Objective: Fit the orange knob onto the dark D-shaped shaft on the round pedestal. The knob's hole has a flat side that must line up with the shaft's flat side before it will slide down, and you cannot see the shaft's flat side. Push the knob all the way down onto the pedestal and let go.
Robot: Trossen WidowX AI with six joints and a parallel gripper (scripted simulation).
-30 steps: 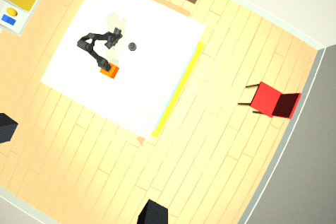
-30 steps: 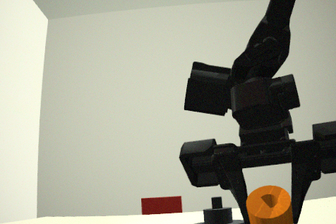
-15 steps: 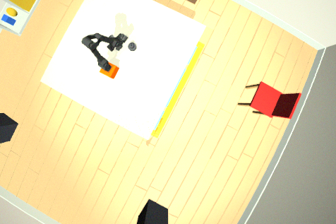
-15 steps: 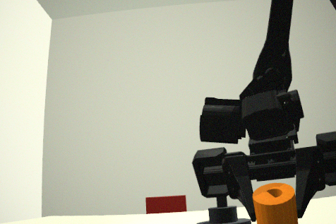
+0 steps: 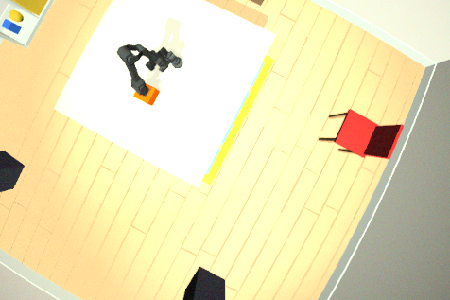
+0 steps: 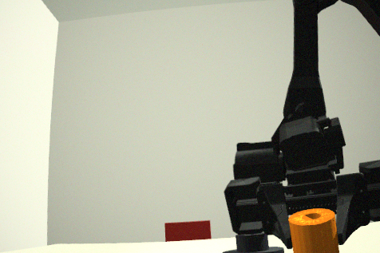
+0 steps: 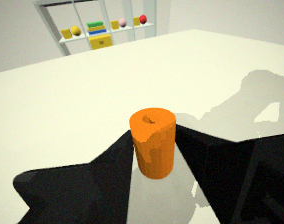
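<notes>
Now: gripper tip 180 mm to the left of the dark shaft, 50 mm short of it and 10 mm above it. The rest, counted from my gripper tip: orange knob (10 mm to the right, 10 mm below).
</notes>
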